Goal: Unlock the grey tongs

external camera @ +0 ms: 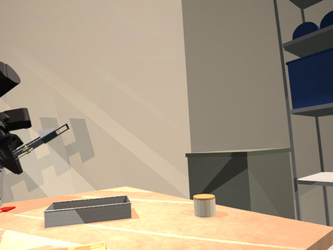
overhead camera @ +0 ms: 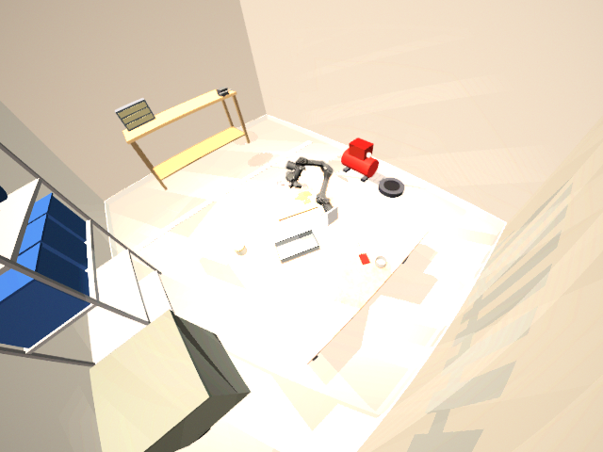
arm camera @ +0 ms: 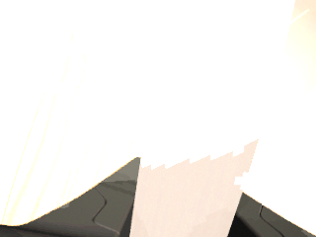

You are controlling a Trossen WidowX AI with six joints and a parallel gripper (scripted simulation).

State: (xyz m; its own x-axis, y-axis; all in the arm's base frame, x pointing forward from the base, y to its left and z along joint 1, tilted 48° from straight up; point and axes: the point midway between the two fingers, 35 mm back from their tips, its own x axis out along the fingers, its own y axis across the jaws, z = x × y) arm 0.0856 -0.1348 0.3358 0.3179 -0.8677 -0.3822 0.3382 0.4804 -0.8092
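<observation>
My gripper tip is 1 cm past the wooden board and 21 cm above it. Round my gripper tip: wooden lid (60 cm ahead, 2 cm to the left, 18 cm below); then grey roasting tin (30 cm ahead, 34 cm to the left, 19 cm below).
</observation>
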